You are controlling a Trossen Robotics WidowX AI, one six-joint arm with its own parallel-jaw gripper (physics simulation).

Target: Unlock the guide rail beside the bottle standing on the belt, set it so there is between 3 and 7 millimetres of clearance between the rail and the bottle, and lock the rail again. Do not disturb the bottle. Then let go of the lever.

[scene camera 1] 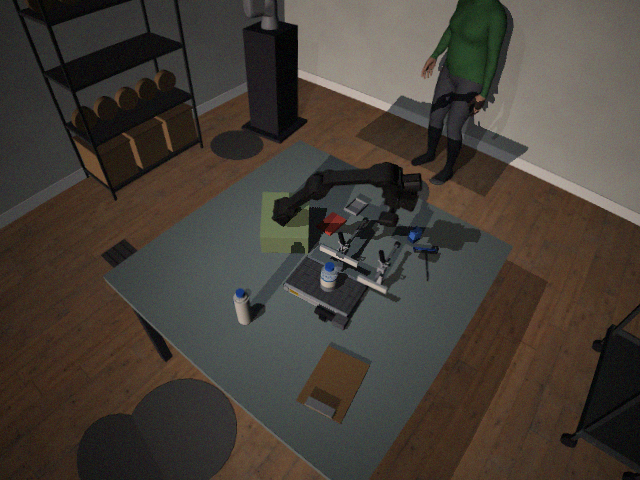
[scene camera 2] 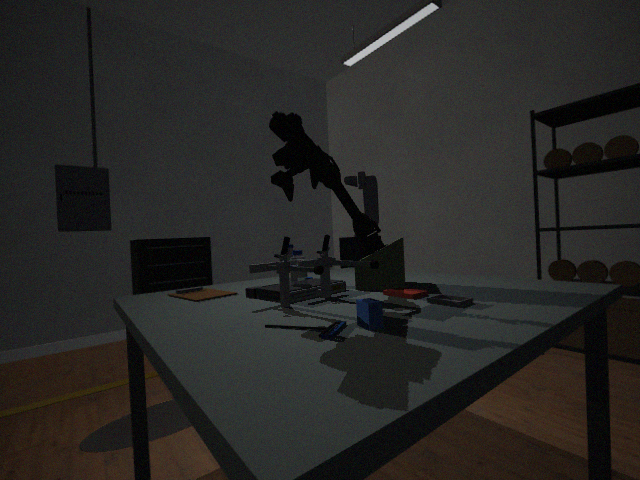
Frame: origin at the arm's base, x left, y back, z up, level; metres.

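Seen in the pictures: gripper, between the fingertips: (scene camera 1: 397, 216) (scene camera 2: 302, 195); arm's base, origin of its link: (scene camera 1: 281, 216) (scene camera 2: 378, 250).
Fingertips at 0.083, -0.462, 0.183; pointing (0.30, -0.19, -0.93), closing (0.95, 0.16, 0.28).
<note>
Offsets run from my fingertips to a thing's top centre, as dx, dy, dz. "spot": to the spot under its first point.
A clear bottle with a blue cap @(-0.214, +0.152, -0.164) (scene camera 1: 328, 277) stands upright on the dark belt (scene camera 1: 303, 273) (scene camera 2: 262, 293). A white guide rail @(spot: -0.126, +0.162, -0.199) (scene camera 1: 338, 255) runs behind it; a second white rail piece @(spot: -0.179, -0.010, -0.197) (scene camera 1: 371, 283) (scene camera 2: 262, 268) lies to the right in scene camera 1. Each is on a post with a black upright lever, one lever @(-0.088, +0.175, -0.113) (scene camera 1: 340, 237) (scene camera 2: 325, 242) at the bottle's rail and another lever @(spot: -0.090, -0.002, -0.135) (scene camera 1: 382, 256) (scene camera 2: 285, 245) at the second. The gap from rail to bottle and the lock states are too small to tell. My gripper (scene camera 2: 302, 192) is open and empty, high above the rails, apart from both levers.
The arm's green base block (scene camera 1: 284, 237) (scene camera 2: 379, 268) stands left of the belt. Around are a red item @(+0.114, +0.327, -0.307) (scene camera 1: 331, 223) (scene camera 2: 405, 293), a grey tray, a blue block @(+0.243, -0.032, -0.265) (scene camera 1: 414, 234) (scene camera 2: 369, 314), a blue-headed tool, a white bottle @(-0.499, +0.347, -0.147) (scene camera 1: 241, 308) and a clipboard @(-0.539, -0.067, -0.304) (scene camera 1: 338, 374) (scene camera 2: 211, 295).
</note>
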